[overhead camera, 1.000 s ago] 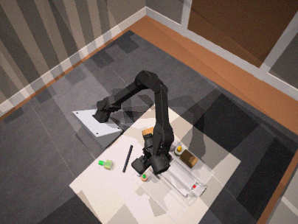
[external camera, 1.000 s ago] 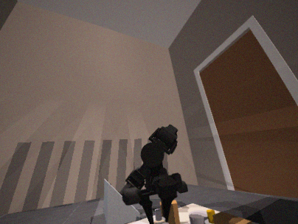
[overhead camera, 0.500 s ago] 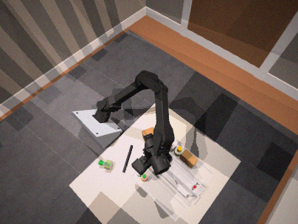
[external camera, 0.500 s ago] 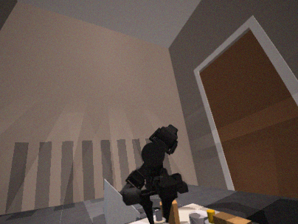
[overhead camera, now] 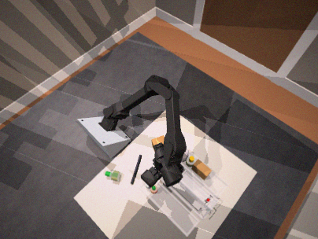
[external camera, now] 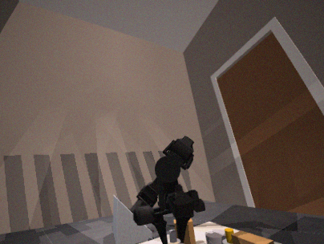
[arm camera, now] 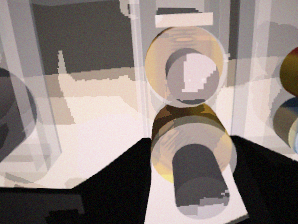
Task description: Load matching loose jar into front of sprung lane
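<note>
Now: gripper tip 100 mm past the black rod, 60 mm to the left of it and 40 mm above it. From my gripper tip the other things lie so: clear lane rack (140 mm ahead, 20 mm to the left, 30 mm below); then yellow-lidded jar (60 mm ahead, 130 mm to the left); then grey round thing (10 mm ahead, 130 mm to the left, 20 mm below).
</note>
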